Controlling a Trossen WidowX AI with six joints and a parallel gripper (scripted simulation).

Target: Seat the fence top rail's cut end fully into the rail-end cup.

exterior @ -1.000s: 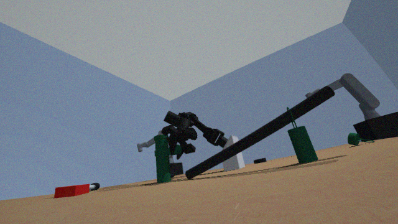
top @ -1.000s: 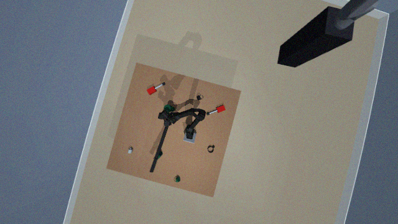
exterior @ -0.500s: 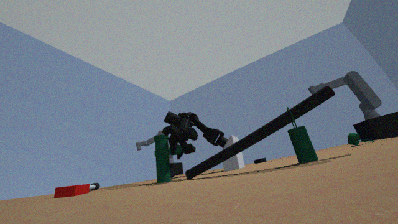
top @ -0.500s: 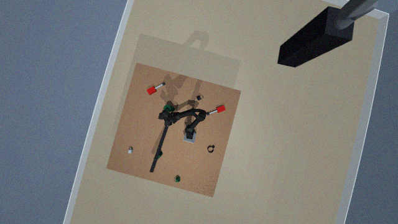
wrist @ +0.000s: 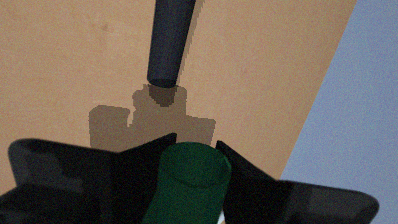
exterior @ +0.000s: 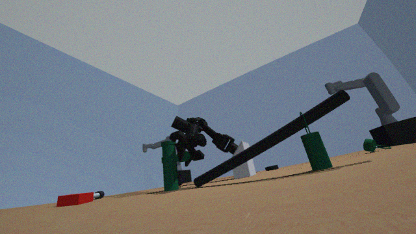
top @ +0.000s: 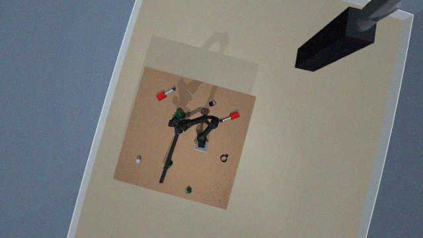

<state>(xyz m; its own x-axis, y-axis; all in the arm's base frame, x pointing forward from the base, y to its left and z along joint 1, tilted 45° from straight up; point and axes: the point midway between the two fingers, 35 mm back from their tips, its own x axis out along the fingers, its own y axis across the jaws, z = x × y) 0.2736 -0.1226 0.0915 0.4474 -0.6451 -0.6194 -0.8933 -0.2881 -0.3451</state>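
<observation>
Right now my gripper tip is 2 cm past the green rail-end cup, 2 cm to the left of it and 3 cm below it. Round my gripper tip: white part (35 cm ahead, 46 cm to the left, 7 cm below); then green line post (1 cm ahead, 44 cm to the left, 1 cm above).
</observation>
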